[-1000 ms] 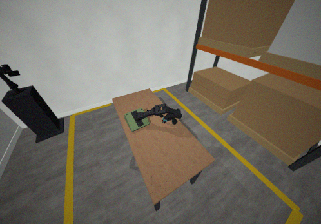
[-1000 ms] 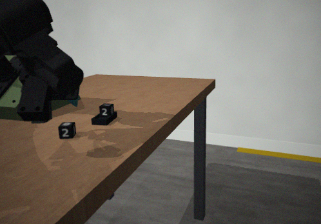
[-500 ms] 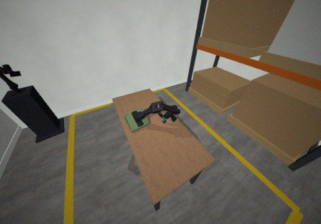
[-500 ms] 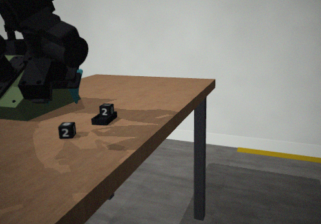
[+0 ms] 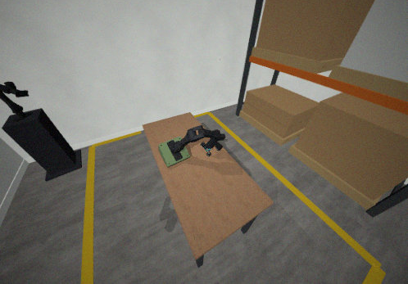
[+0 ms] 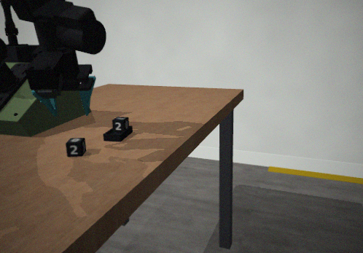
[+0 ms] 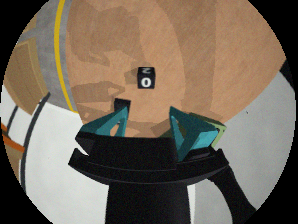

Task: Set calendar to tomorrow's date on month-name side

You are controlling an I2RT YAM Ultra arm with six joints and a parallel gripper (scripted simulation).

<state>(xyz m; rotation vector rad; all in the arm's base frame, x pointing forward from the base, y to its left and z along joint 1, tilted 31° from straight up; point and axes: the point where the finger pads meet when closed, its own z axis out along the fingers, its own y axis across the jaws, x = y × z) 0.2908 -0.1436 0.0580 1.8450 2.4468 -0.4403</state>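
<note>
My hand is 1 cm short of the black cube and 8 cm above it. Also, from my hand: black tray 4 cm ahead, 13 cm to the left, 8 cm below.
</note>
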